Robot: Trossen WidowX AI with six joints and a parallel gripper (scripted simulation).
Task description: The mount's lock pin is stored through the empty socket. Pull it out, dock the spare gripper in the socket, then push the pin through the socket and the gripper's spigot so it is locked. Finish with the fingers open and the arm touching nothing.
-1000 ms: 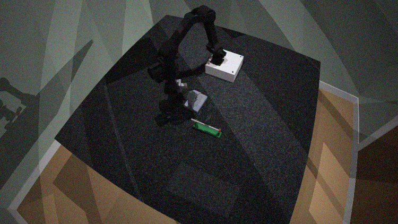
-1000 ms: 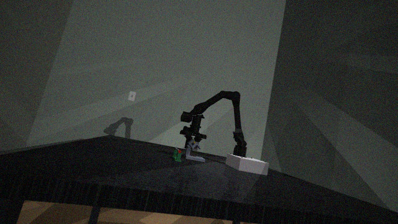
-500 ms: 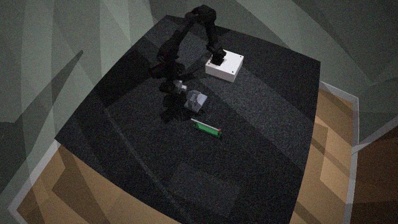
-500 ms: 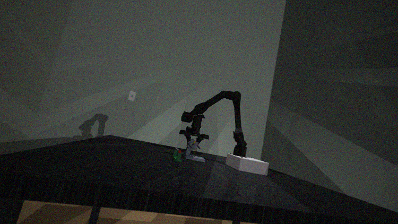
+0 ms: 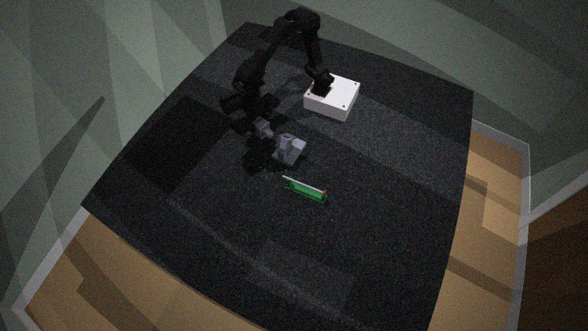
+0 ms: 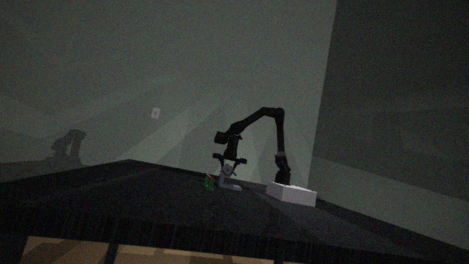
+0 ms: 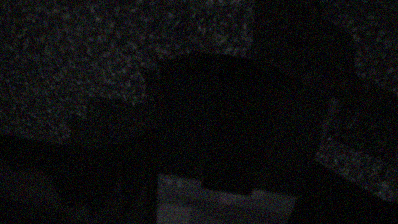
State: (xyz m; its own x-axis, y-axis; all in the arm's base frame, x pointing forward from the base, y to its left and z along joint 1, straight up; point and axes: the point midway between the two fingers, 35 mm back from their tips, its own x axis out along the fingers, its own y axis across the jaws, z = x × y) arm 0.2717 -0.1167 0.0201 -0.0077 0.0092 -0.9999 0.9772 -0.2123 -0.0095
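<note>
Now: the spare gripper 1 cm to the left of my gripper tip and 2 cm above it. Also, from my gripper tip: green pad (12 cm ahead, 26 cm to the left, 3 cm below); then socket (2 cm ahead, 13 cm to the left).
</note>
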